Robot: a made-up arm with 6 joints. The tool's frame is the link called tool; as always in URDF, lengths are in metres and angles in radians.
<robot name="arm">
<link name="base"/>
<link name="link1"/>
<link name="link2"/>
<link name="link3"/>
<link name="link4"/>
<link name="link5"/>
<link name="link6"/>
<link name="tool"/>
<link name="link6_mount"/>
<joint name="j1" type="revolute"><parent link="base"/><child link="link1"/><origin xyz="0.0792 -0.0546 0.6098"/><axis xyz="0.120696 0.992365 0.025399"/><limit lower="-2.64" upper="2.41"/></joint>
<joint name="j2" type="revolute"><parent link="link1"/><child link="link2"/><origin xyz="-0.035 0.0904 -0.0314"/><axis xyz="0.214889 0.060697 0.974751"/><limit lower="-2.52" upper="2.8"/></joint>
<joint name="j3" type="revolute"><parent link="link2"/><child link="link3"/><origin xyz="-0.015 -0.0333 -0.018"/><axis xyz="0 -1 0"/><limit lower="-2.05" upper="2.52"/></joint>
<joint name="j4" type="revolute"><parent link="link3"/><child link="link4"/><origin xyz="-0.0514 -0.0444 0.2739"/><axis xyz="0 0 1"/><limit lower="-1.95" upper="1.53"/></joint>
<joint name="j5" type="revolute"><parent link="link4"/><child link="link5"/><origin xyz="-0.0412 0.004 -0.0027"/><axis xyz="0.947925 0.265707 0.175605"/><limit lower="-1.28" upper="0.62"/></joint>
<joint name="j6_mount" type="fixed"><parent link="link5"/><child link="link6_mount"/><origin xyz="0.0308 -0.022 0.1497"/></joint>
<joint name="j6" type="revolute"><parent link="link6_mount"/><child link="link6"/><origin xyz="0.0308 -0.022 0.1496"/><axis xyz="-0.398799 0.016 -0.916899"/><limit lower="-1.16" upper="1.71"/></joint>
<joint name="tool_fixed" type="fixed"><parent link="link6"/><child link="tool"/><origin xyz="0.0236 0.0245 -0.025" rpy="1.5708 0 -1.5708"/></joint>
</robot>
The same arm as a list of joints. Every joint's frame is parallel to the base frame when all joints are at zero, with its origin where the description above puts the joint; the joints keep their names.
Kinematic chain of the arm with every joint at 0, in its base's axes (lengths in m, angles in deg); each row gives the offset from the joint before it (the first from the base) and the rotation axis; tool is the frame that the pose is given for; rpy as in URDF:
j1: xyz 0.0792 -0.0546 0.6098 axis 0.120696 0.992365 0.025399
j2: xyz -0.0350 0.0904 -0.0314 axis 0.214889 0.060697 0.974751
j3: xyz -0.0150 -0.0333 -0.0180 axis -y
j4: xyz -0.0514 -0.0444 0.2739 axis +z
j5: xyz -0.0412 0.0040 -0.0027 axis 0.947925 0.265707 0.175605
j6: xyz 0.0616 -0.0440 0.2993 axis -0.398799 0.016 -0.916899
tool: xyz 0.0236 0.0245 -0.0250 rpy 90.00 0.00 -90.00
Joint limits (deg, base to tool): -151.26..138.08 -144.39..160.43 -117.46..144.39 -111.73..87.66 -73.34..35.52 -66.46..97.98

